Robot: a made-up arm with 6 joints.
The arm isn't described. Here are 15 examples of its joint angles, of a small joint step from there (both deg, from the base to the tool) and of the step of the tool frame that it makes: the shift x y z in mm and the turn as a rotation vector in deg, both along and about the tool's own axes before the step.
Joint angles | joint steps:
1: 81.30 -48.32 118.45 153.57 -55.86 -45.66 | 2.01 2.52 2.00 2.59 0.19 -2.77
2: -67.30 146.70 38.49 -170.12 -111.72 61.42 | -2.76 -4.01 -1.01 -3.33 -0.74 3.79
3: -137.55 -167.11 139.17 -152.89 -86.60 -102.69 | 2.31 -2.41 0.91 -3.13 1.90 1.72
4: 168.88 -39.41 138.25 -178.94 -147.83 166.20 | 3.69 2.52 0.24 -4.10 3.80 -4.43
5: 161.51 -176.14 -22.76 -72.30 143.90 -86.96 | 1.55 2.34 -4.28 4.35 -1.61 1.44
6: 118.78 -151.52 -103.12 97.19 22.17 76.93 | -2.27 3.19 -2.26 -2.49 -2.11 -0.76
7: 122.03 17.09 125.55 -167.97 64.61 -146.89 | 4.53 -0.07 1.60 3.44 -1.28 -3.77
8: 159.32 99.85 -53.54 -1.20 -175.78 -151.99 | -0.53 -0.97 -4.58 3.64 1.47 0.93
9: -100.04 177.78 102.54 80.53 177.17 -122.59 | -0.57 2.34 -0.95 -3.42 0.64 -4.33
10: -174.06 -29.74 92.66 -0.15 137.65 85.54 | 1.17 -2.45 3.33 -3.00 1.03 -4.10
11: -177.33 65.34 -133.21 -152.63 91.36 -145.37 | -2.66 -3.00 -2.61 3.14 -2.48 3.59
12: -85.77 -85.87 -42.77 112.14 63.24 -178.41 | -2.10 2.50 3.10 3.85 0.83 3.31
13: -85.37 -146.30 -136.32 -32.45 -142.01 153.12 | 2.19 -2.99 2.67 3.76 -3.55 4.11
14: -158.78 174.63 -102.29 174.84 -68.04 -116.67 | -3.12 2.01 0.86 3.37 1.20 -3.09
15: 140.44 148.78 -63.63 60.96 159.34 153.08 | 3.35 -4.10 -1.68 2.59 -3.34 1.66
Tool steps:
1: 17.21 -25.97 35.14 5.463 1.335 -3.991
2: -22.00 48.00 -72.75 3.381 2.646 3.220
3: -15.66 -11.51 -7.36 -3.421 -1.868 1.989
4: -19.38 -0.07 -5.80 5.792 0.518 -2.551
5: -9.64 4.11 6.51 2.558 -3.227 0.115
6: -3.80 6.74 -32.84 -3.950 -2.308 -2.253
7: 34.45 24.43 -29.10 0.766 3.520 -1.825
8: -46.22 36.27 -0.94 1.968 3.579 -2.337
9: 9.12 -1.33 -22.86 -0.571 -1.734 -0.749
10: 1.21 -13.60 26.70 2.145 -2.220 -2.969
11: 22.84 3.66 32.59 1.102 -2.325 8.496
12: -22.13 84.06 -2.89 1.964 -0.212 10.768
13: 9.51 -8.64 -22.01 -5.566 2.835 1.672
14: -11.77 -42.44 20.30 1.048 1.952 0.469
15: 62.97 -69.35 -25.55 -5.853 0.570 -3.683
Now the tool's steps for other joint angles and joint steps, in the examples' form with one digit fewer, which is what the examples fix.
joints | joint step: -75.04 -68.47 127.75 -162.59 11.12 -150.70 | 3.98 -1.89 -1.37 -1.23 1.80 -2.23
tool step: -25.5 27.4 -14.8 -5.29 -1.65 -0.48
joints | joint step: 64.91 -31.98 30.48 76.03 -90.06 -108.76 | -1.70 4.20 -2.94 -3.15 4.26 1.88
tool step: 29.3 41.3 -21.8 -2.93 -5.99 0.50
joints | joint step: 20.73 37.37 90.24 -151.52 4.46 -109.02 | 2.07 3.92 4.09 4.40 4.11 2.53
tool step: 12.4 -103.5 25.2 4.34 -1.84 5.21
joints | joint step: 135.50 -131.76 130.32 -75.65 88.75 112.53 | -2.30 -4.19 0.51 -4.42 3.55 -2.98
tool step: -29.3 -29.7 -21.8 0.07 -7.18 0.66
